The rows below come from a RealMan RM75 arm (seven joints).
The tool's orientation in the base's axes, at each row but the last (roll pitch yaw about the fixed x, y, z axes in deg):
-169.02 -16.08 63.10
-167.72 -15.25 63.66
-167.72 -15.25 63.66
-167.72 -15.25 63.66
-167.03 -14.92 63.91
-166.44 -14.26 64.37
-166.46 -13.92 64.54
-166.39 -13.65 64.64
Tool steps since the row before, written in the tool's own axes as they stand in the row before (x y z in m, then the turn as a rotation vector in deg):
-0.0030 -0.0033 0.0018 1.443 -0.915 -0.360
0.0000 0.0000 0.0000 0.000 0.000 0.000
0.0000 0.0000 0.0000 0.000 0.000 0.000
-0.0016 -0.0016 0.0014 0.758 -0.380 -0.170
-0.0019 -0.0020 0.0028 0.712 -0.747 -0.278
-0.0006 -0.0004 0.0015 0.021 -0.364 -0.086
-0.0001 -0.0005 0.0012 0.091 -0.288 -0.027
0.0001 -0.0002 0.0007 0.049 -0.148 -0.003
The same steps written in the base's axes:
-0.0044 -0.0007 -0.0019 -0.179 1.482 0.907
0.0000 0.0000 0.0000 0.000 0.000 0.000
0.0000 0.0000 0.0000 0.000 0.000 0.000
-0.0022 -0.0003 -0.0014 -0.005 0.746 0.438
-0.0029 0.0000 -0.0027 -0.345 0.809 0.607
-0.0008 0.0001 -0.0015 -0.310 0.125 0.169
-0.0006 0.0005 -0.0010 -0.219 0.177 0.113
-0.0002 0.0004 -0.0006 -0.113 0.096 0.048

